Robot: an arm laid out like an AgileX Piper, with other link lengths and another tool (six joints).
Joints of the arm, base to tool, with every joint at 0 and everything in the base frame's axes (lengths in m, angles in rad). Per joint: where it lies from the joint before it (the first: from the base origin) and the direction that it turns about. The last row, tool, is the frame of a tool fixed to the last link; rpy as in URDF.
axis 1: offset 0 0 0.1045 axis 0 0 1
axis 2: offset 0 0 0 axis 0 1 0
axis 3: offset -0.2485 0 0.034 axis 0 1 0
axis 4: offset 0.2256 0 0.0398 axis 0.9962 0 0.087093
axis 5: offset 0 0 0 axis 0 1 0
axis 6: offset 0.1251 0 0.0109 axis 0.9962 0 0.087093
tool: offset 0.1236 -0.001 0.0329 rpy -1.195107 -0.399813 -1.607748
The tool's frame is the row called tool.
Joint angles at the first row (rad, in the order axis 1, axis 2, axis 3, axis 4, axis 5, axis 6):
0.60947, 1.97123, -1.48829, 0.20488, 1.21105, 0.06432
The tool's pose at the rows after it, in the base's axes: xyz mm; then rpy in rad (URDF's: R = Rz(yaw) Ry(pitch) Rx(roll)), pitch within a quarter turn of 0, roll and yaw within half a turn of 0:
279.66 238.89 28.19 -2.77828 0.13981 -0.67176
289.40 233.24 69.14 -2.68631 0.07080 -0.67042
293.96 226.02 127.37 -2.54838 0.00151 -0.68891
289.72 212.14 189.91 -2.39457 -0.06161 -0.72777
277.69 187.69 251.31 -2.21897 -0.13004 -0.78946
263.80 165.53 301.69 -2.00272 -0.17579 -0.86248
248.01 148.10 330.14 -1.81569 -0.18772 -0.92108
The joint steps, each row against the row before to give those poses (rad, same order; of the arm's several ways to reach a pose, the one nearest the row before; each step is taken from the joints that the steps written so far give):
-0.00001, -0.07517, 0.00003, -0.03707, 0.00415, -0.00249
0.00000, -0.11530, -0.00002, -0.04347, 0.00516, 0.02064
0.00002, -0.15959, -0.00074, -0.03494, 0.00573, 0.02927
-0.00001, -0.17508, 0.00000, -0.03589, 0.00803, 0.03583
-0.00002, -0.19788, 0.02502, -0.05350, -0.01317, 0.03870
0.00006, -0.20301, 0.08889, -0.04363, -0.10314, 0.03665
-0.00002, -0.18124, 0.13427, -0.02717, -0.13586, 0.03507

